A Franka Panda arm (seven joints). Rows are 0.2 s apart.
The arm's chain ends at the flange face. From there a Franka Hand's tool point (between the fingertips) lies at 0.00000 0.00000 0.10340 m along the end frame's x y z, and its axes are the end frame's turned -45 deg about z.
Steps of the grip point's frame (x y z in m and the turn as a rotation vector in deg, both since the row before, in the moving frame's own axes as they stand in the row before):
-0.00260, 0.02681, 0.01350, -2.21, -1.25, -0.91
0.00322, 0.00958, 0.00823, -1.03, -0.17, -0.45
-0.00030, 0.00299, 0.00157, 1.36, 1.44, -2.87
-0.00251, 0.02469, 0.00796, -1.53, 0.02, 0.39
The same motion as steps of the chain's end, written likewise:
0.01586, 0.01639, 0.01360, -2.45, 0.68, -0.91
0.00795, 0.00297, 0.00825, -0.85, 0.61, -0.45
0.00189, 0.00590, 0.00163, 1.98, 0.06, -2.87
0.01371, 0.01730, 0.00800, -1.07, 1.10, 0.39

